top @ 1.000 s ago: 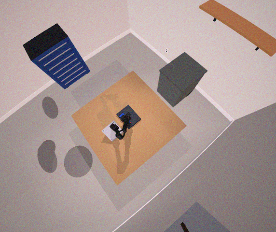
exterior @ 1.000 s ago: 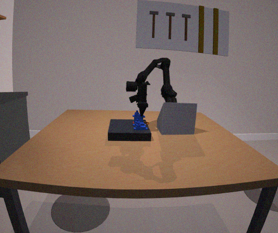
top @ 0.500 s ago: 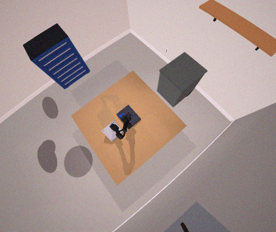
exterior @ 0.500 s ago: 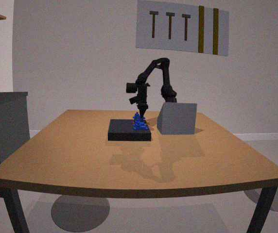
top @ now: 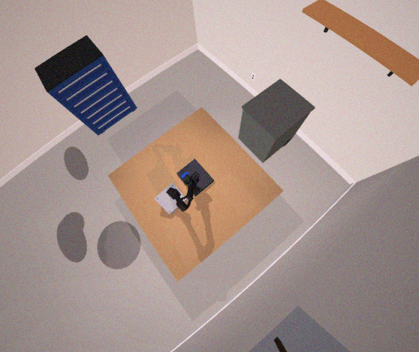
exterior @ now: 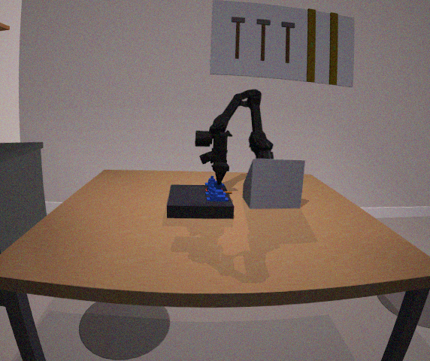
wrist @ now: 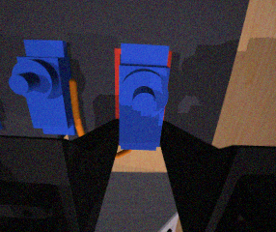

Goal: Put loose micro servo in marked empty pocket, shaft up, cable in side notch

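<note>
The dark robot deck is 13 cm ahead of my gripper tip, 6 cm to the left of it and 5 cm below it.
</note>
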